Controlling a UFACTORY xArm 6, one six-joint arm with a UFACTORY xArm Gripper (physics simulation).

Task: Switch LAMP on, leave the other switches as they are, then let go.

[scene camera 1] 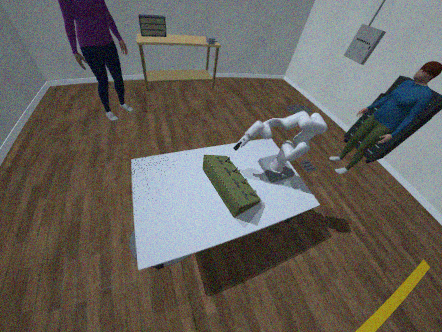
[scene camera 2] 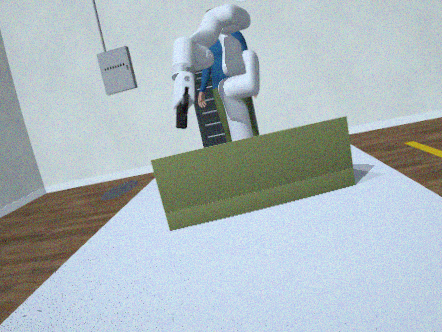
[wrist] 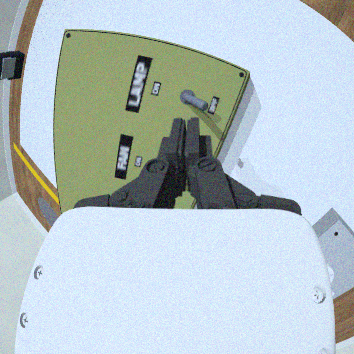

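Where they show: gripper, fingertip midpoint: (scene camera 1: 234, 149) (scene camera 2: 181, 127) (wrist: 187, 135); arm's base, origin of the base link: (scene camera 1: 276, 167).
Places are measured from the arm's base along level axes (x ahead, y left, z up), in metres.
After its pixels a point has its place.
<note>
The green switch panel (scene camera 1: 220, 182) {x 0.603, y -0.008, z 0.102 m} (scene camera 2: 250, 170) {x 0.605, y -0.044, z 0.053 m} (wrist: 90, 100) {x 0.552, y -0.171, z 0.103 m} stands on the white table. In the wrist view the LAMP label (wrist: 138, 84) {x 0.495, y -0.211, z 0.073 m} is near the panel's far end, and the grey LAMP lever (wrist: 194, 100) {x 0.413, y -0.218, z 0.069 m} leans toward its OFF mark (wrist: 213, 105) {x 0.396, y -0.217, z 0.023 m}, away from the ON mark (wrist: 156, 88) {x 0.472, y -0.212, z 0.062 m}. My gripper (scene camera 1: 236, 148) {x 0.378, y -0.208, z 0.176 m} (scene camera 2: 181, 126) {x 0.378, y -0.208, z 0.176 m} (wrist: 187, 135) {x 0.378, y -0.208, z 0.176 m} is shut and empty, with its fingertips above the panel. In the wrist view they appear just below the LAMP lever, apart from it as far as I can see. The FAN label (wrist: 123, 156) {x 0.488, y -0.094, z 0.073 m} shows too; the FAN lever is hidden behind the fingers.
The white table (scene camera 1: 165, 215) {x 1.029, y 0.010, z -0.054 m} (scene camera 2: 250, 260) {x 0.843, y -0.095, z -0.053 m} carries the panel and the arm's base. Other small levers stick up along the panel in scene camera 1's view. A person in blue (scene camera 1: 405, 107) stands behind the arm, and a person in purple (scene camera 1: 92, 25) stands near a wooden bench (scene camera 1: 175, 40).
</note>
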